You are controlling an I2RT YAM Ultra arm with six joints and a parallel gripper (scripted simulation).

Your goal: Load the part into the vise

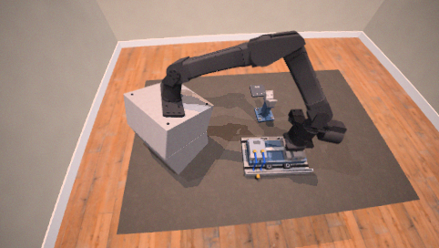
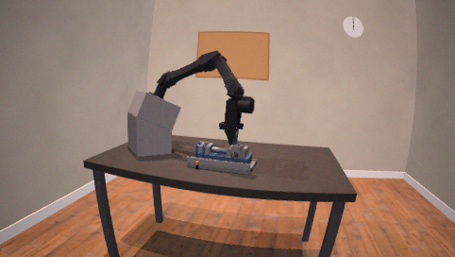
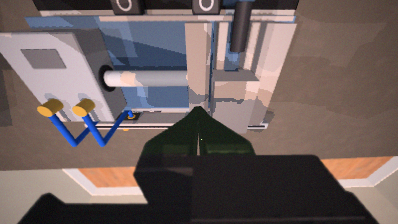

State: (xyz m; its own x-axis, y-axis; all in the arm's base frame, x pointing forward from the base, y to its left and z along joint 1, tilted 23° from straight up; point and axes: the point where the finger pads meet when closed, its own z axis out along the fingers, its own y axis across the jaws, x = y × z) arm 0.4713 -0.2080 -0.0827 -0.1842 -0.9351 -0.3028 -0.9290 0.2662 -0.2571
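Right now my hand is 30 mm short of the part, 10 mm to the left of it and 30 mm above it. The rest, counted from my hand: cylinder rod 50 mm behind, 30 mm to the left, 40 mm below; moving jaw 20 mm to the left, 40 mm below; fixed jaw 70 mm ahead, 10 mm to the left, 40 mm below.
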